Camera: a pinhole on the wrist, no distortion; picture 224 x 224 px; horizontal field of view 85.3 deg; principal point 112.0 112.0 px. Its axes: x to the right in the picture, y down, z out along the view. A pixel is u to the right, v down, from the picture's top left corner.
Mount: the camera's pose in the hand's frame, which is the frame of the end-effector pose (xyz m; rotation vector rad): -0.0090 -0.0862 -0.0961 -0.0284 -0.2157 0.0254
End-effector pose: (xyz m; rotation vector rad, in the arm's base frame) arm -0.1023 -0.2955 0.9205 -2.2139 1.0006 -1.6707
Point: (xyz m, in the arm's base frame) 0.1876 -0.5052 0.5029
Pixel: 109 182
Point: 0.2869 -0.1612 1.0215
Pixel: 157 32
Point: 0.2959 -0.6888 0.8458
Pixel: 199 169
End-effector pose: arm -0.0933 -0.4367 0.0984 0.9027 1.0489 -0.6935
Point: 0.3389 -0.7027 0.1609
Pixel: 171 190
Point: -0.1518 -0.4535 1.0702
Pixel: outside the picture
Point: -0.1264 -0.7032 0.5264
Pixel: 40 125
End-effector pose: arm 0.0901 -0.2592 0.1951 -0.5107 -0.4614 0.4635
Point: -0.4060 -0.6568 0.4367
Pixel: 7 61
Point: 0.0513 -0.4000 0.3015
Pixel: 87 55
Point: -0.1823 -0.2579 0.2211
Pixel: 57 173
